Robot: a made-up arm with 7 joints. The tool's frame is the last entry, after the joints.
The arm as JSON. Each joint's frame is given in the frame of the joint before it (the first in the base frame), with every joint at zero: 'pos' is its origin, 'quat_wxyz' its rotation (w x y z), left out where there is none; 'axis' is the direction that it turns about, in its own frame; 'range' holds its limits. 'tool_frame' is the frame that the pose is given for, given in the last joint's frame.
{
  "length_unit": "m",
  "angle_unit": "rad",
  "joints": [
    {
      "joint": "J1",
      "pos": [
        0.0,
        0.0,
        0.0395
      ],
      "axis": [
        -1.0,
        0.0,
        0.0
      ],
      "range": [
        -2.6,
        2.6
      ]
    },
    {
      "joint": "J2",
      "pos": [
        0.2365,
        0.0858,
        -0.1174
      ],
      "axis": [
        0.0,
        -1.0,
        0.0
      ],
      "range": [
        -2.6,
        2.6
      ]
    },
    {
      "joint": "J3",
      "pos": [
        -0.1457,
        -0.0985,
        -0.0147
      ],
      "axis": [
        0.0,
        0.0,
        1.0
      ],
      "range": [
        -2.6,
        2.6
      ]
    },
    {
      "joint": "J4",
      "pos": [
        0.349,
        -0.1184,
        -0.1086
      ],
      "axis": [
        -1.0,
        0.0,
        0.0
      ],
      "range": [
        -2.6,
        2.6
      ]
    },
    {
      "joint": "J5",
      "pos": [
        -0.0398,
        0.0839,
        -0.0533
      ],
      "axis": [
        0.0,
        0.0,
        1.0
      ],
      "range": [
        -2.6,
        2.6
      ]
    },
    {
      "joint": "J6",
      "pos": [
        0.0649,
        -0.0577,
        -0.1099
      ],
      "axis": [
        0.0,
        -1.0,
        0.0
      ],
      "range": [
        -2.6,
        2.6
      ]
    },
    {
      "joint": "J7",
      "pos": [
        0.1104,
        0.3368,
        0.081
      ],
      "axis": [
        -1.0,
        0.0,
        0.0
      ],
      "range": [
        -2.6,
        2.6
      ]
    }
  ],
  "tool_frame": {
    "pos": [
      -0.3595,
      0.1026,
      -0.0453
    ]
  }
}
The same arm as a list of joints. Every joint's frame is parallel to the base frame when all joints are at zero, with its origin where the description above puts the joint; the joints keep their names.
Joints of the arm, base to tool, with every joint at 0 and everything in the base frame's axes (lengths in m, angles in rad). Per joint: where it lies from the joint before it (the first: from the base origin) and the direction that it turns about. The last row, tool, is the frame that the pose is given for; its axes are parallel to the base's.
J1: origin 0 0 0.0395 axis -x
J2: origin 0.2365 0.0858 -0.1174 axis -y
J3: origin -0.1457 -0.0985 -0.0147 axis +z
J4: origin 0.349 -0.1184 -0.1086 axis -x
J5: origin -0.0398 0.0839 -0.0533 axis +z
J6: origin 0.0649 -0.0577 -0.1099 axis -y
J7: origin 0.1104 0.3368 0.081 axis -x
tool: origin -0.3595 0.1026 -0.0453
Joint limits (rad, base to tool): -2.6..2.6 -2.6..2.6 -2.6..2.6 -2.6..2.6 -2.6..2.6 -2.6..2.6 -2.6..2.6

